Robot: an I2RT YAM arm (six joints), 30 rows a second.
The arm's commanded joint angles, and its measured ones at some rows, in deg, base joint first. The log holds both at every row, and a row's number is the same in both.
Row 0, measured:
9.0 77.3 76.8 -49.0 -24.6 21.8
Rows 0 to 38, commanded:
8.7 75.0 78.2 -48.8 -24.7 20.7
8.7 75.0 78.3 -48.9 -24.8 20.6
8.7 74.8 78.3 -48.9 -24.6 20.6
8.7 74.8 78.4 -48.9 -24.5 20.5
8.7 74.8 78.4 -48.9 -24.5 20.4
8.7 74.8 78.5 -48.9 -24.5 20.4
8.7 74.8 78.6 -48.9 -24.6 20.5
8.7 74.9 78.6 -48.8 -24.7 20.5
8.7 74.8 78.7 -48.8 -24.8 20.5
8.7 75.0 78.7 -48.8 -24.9 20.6
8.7 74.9 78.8 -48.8 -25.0 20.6
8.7 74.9 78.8 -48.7 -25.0 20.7
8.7 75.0 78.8 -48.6 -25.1 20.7
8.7 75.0 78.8 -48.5 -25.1 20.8
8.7 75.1 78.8 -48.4 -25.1 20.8
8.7 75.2 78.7 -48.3 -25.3 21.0
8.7 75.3 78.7 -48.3 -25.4 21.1
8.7 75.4 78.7 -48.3 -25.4 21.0
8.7 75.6 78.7 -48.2 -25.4 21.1
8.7 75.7 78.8 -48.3 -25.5 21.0
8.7 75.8 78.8 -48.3 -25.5 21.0
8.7 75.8 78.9 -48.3 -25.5 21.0
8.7 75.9 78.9 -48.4 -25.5 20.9
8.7 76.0 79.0 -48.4 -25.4 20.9
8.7 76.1 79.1 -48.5 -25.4 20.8
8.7 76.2 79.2 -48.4 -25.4 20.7
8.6 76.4 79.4 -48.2 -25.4 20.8
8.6 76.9 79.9 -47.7 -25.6 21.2
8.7 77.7 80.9 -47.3 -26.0 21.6
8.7 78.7 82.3 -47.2 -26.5 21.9
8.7 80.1 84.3 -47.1 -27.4 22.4
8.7 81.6 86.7 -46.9 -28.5 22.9
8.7 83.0 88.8 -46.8 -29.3 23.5
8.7 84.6 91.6 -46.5 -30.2 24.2
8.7 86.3 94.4 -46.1 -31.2 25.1
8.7 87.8 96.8 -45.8 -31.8 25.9
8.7 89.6 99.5 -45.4 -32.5 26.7
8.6 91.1 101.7 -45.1 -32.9 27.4
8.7 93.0 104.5 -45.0 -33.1 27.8
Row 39, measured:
9.0 91.6 98.2 -51.2 -29.4 25.3
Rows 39 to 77, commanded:
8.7 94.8 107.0 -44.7 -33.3 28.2
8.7 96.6 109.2 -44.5 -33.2 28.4
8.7 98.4 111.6 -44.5 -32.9 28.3
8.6 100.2 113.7 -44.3 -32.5 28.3
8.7 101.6 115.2 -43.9 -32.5 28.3
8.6 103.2 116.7 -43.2 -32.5 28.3
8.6 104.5 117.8 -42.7 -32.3 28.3
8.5 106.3 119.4 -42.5 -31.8 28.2
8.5 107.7 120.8 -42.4 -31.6 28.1
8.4 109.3 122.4 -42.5 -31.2 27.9
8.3 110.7 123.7 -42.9 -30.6 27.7
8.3 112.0 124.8 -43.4 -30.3 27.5
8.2 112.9 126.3 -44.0 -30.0 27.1
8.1 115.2 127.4 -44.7 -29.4 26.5
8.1 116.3 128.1 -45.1 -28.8 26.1
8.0 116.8 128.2 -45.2 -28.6 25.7
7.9 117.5 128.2 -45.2 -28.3 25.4
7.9 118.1 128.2 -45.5 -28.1 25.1
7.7 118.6 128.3 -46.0 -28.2 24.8
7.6 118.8 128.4 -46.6 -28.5 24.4
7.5 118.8 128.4 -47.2 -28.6 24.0
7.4 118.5 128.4 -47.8 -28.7 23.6
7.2 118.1 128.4 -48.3 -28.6 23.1
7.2 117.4 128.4 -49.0 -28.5 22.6
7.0 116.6 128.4 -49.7 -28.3 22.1
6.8 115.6 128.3 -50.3 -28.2 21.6
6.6 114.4 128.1 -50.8 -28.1 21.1
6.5 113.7 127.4 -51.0 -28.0 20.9
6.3 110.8 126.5 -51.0 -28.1 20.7
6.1 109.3 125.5 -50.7 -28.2 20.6
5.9 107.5 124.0 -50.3 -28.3 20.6
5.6 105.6 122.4 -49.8 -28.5 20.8
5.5 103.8 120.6 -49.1 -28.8 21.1
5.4 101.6 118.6 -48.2 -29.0 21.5
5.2 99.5 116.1 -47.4 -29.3 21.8
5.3 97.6 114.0 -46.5 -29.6 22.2
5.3 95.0 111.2 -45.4 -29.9 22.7
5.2 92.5 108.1 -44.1 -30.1 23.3
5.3 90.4 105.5 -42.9 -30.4 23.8
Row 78, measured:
5.4 94.7 110.7 -47.3 -28.9 22.4
